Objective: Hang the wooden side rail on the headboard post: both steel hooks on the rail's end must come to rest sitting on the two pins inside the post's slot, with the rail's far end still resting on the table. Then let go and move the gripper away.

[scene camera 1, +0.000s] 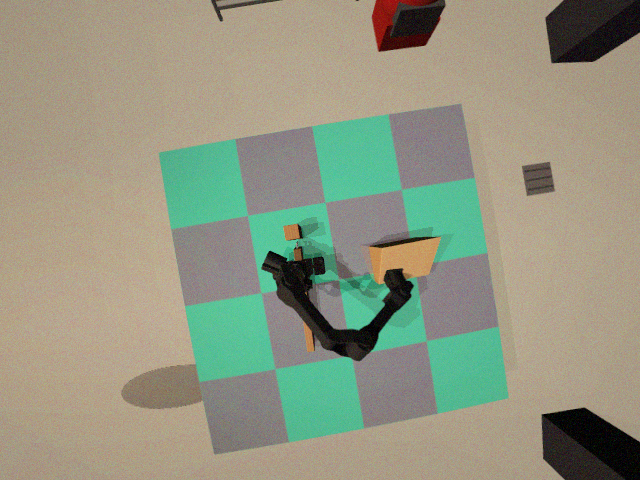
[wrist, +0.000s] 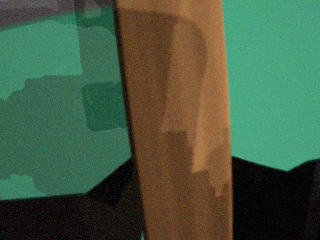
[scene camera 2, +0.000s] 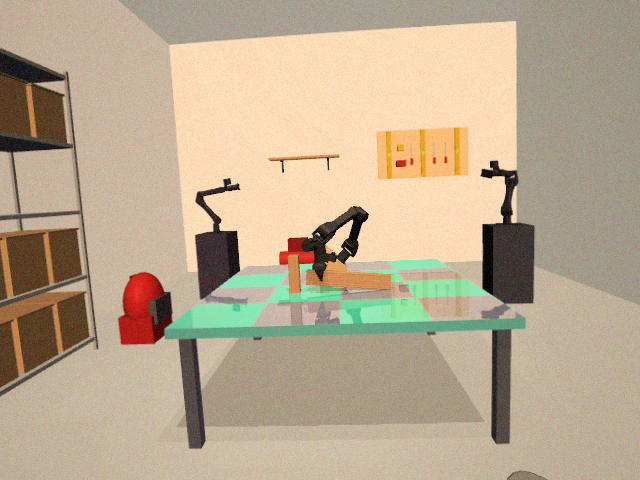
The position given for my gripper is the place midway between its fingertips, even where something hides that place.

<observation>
In view: my gripper [wrist: 169, 160] and a wooden side rail [scene camera 2: 330, 278].
The wooden side rail is seen too in the wrist view [wrist: 173, 71].
</observation>
